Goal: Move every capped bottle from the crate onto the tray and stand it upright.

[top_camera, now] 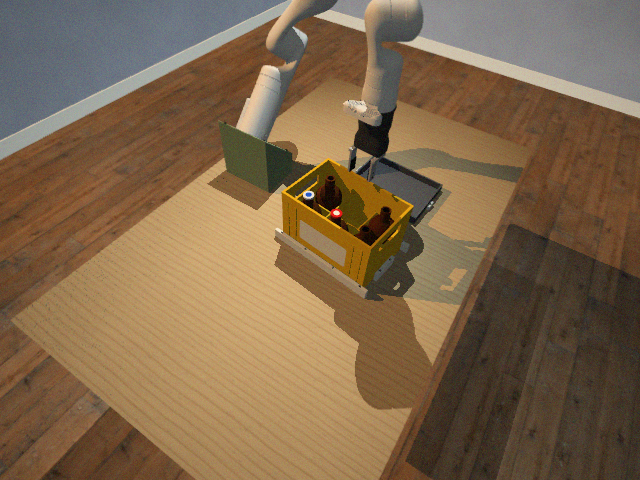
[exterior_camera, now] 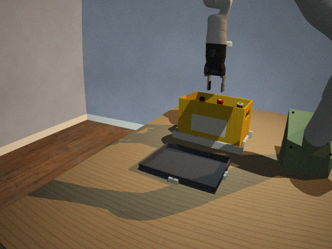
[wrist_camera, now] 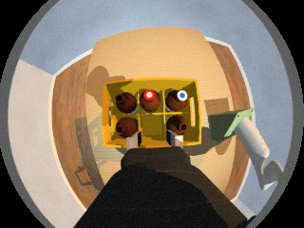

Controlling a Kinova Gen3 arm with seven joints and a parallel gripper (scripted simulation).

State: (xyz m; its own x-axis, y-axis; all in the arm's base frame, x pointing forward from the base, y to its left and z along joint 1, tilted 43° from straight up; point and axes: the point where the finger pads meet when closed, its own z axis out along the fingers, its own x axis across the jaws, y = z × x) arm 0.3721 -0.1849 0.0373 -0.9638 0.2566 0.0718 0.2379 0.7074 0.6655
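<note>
My hand is 150 mm above the white-label bottle, 110 mm past it and 70 mm to the left of it. From my hand the other things lie so: yellow crate (150 mm below, 50 mm to the right, 10 mm behind); dark tray (230 mm to the left, 220 mm below, 50 mm ahead).
</note>
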